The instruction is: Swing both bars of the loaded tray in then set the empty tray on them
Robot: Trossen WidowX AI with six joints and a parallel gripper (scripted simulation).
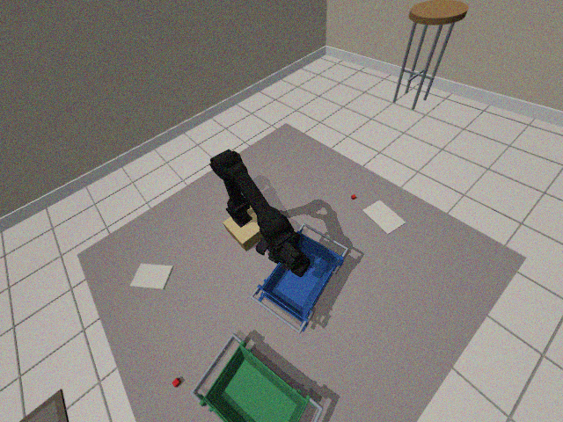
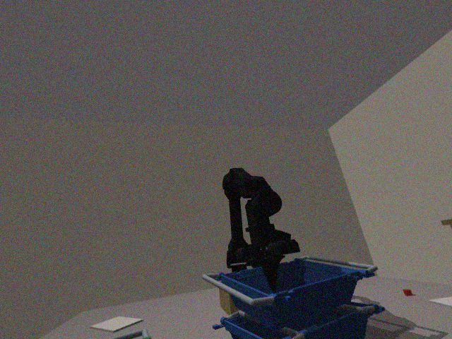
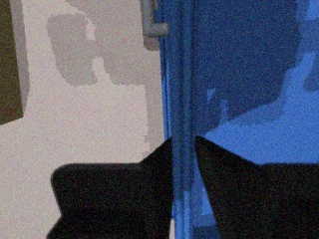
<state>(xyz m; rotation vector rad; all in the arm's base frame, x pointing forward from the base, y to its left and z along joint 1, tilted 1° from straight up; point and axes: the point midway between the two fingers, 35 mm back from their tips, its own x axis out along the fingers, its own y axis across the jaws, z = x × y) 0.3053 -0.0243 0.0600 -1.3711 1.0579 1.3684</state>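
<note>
Now: the blue tray 70 mm ahead of my gripper tip, 20 mm to the left of it and 20 mm above it.
</note>
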